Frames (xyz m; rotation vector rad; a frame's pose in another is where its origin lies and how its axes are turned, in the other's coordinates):
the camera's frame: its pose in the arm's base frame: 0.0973 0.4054 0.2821 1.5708 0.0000 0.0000
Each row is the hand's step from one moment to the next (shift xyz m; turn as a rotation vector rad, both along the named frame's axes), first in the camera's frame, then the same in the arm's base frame.
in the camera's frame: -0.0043 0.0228 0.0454 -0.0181 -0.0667 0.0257
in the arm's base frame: -0.0043 -0.0454 0.0228 -0.0181 -0.0257 -0.0667
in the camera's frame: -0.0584 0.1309 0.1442 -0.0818 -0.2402 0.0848
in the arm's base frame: -0.0584 -0.1442 0.1309 -0.0818 -0.0848 -0.2402
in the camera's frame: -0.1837 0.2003 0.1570 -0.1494 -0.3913 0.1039
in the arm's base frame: -0.1837 -0.1570 0.2003 -0.1494 -0.1039 -0.3913
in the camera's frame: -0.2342 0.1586 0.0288 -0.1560 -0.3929 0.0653
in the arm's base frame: -0.2342 -0.0288 0.1586 -0.1560 -0.0653 -0.3929
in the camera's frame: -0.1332 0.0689 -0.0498 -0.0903 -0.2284 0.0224
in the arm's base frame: -0.1332 0.0498 0.0689 -0.0903 -0.0224 -0.2284
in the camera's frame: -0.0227 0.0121 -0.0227 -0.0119 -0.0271 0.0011
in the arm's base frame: -0.0227 0.0227 0.0121 -0.0119 -0.0011 -0.0271
